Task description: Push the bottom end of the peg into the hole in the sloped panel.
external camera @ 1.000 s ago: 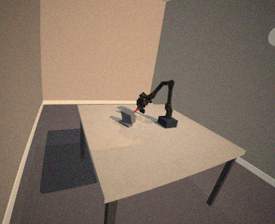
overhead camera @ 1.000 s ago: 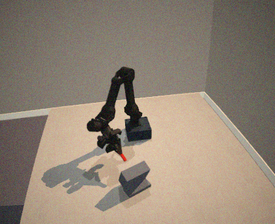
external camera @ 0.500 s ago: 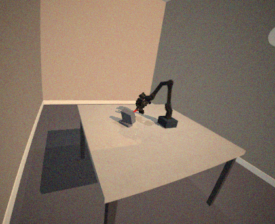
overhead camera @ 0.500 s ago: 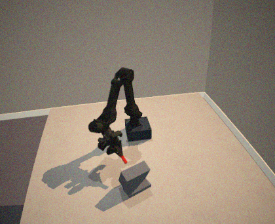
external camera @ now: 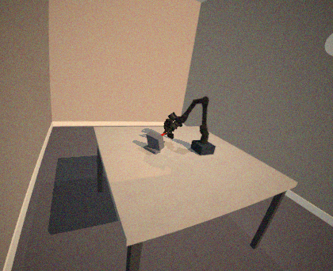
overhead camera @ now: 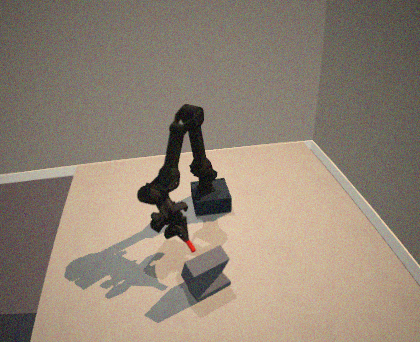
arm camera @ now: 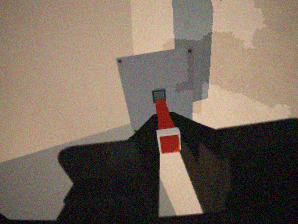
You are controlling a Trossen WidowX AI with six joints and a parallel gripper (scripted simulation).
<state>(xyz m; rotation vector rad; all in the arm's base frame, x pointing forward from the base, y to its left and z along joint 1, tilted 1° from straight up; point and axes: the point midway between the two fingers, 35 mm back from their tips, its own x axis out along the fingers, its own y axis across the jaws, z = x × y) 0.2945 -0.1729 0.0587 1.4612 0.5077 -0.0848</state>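
The grey sloped panel is 90 mm ahead of my gripper tip, 30 mm to the left of it and 40 mm below it. Round my gripper tip: red square peg (10 mm behind, 10 mm above).
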